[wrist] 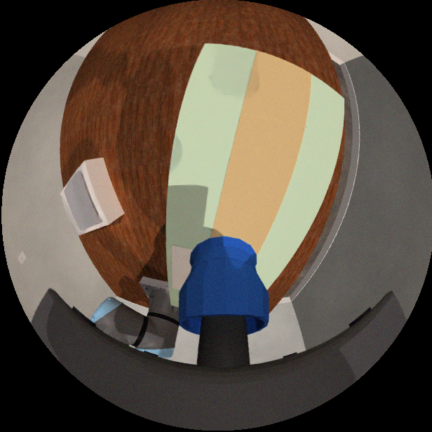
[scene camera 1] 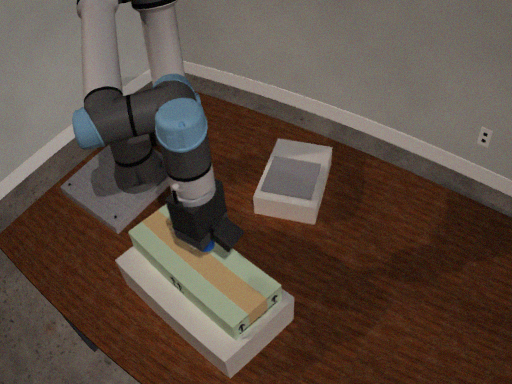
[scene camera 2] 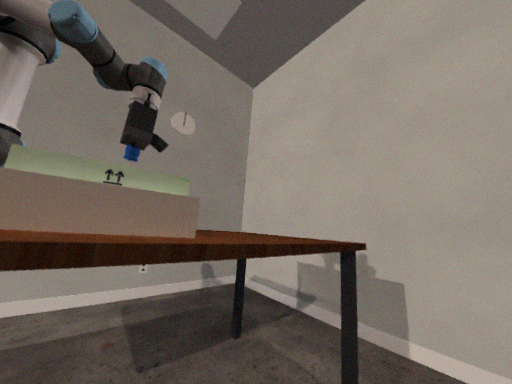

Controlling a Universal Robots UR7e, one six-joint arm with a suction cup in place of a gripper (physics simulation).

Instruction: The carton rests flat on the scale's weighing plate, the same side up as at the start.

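Frame: origin at the arm's base, x up, y ahead, z left, level; metres.
Where they show: hand at its tool point: (scene camera 2: 130,158); arm's base at its link origin: (scene camera 1: 139,174).
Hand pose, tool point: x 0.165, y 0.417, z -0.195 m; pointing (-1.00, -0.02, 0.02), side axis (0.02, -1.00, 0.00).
Note:
Things, the pixels of their top centre, and the offset from my tool point.
- green carton at its top centre: (scene camera 1: 197,257) (scene camera 2: 120,170) dx -0.043, dy -0.019, dz -0.012 m
- long white block at its top centre: (scene camera 1: 197,279) (scene camera 2: 116,191) dx -0.099, dy -0.017, dz -0.031 m
- white scale at its top centre: (scene camera 1: 295,165) dx -0.120, dy -0.020, dz +0.396 m
The green carton (scene camera 1: 220,275) (scene camera 2: 65,162) (wrist: 270,125), with an orange tape stripe on top, lies flat on a long white block (scene camera 1: 172,304) (scene camera 2: 100,207). Two up arrows show on its long side in both scene views. Its pale top label (wrist: 180,265) is partly hidden by the cup in the wrist view. My gripper, a blue suction cup (scene camera 1: 207,247) (scene camera 2: 131,156) (wrist: 223,250), is open and holds nothing, a little above the carton's top. The white scale (scene camera 1: 285,209) (wrist: 106,190) stands apart from the carton, with its grey weighing plate (scene camera 1: 292,177) (wrist: 84,200) bare.
The arm's grey base plate (scene camera 1: 100,195) is at the table's back left, near the carton's far end. The brown table (scene camera 1: 380,280) (scene camera 2: 280,246) bears the block and the scale. Walls stand behind the table, and the table's edge runs close past the white block.

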